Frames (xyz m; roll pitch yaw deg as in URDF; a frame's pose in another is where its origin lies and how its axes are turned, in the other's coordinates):
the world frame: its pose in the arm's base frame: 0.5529 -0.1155 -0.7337 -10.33 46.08 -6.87
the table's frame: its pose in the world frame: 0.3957 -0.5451 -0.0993 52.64 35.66 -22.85
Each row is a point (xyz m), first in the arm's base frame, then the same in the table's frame.
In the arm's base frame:
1: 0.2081 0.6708 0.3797
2: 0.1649 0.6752 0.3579
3: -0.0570 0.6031 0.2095
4: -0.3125 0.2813 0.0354
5: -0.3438 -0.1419 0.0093
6: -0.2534 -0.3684 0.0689
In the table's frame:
1: -1.8968 -0.1020 -0.7250
2: -1.8833 -0.1383 -0.7544
3: -1.7404 -0.3576 -0.8435
4: -1.4705 -0.7010 -0.7521
5: -1.2683 -0.8891 -0.4288
6: -1.2158 -0.8973 -0.1835

